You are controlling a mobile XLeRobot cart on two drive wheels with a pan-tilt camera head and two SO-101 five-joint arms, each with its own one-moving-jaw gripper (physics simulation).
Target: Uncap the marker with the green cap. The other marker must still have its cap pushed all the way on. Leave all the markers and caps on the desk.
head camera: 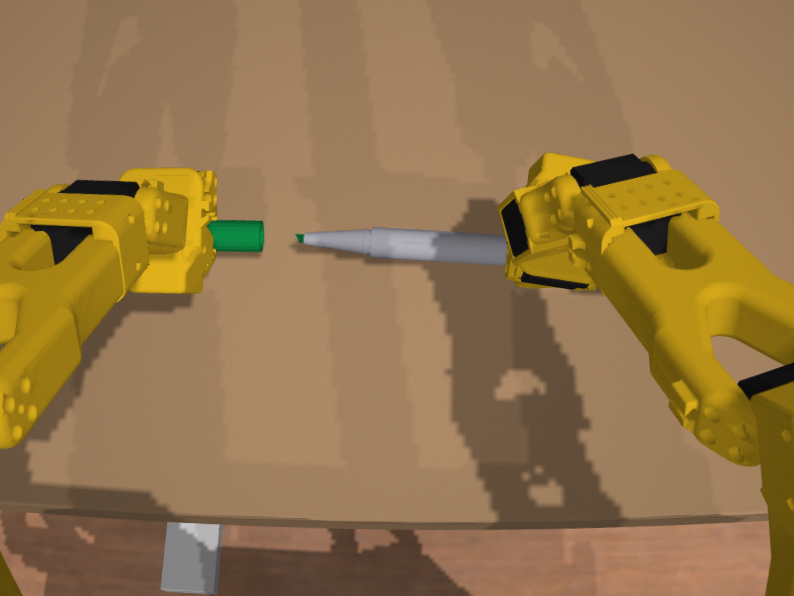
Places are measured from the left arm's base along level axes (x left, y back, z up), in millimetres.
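Pixels of known places: left hand, tool point: (209, 249).
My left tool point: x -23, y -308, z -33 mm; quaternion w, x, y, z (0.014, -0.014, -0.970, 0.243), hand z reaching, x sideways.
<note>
For each thing: its top centre in the pictures, then the offset to it from my left tool point. Level surfaces: height alone.
- green cap, top centre: (219, 226) dx -7, dy -10, dz +10 mm
- grey marker, top centre: (426, 235) dx -136, dy -3, dz +11 mm
- desk, surface height: dz -22 mm
- wooden floor, surface height: dz -743 mm
The green cap (238, 236) sticks out to the right of my left gripper, which is shut on it; the jaw tips are hidden under the gripper's body. The grey marker (410, 243) is uncapped, with its green tip pointing left toward the cap's open end. A gap of desk shows between tip and cap. The marker's right end is held in my right gripper, which is shut on it, its jaws also largely hidden. Cap and marker lie roughly in one line, low over the desk (288, 384). The other marker does not show.
The desk's front edge (384, 526) runs across the lower part of the picture, with wooden floor (320, 570) beyond it. A light grey block-like part (191, 556) shows below the edge at the lower left. Arm shadows fall across the desk.
</note>
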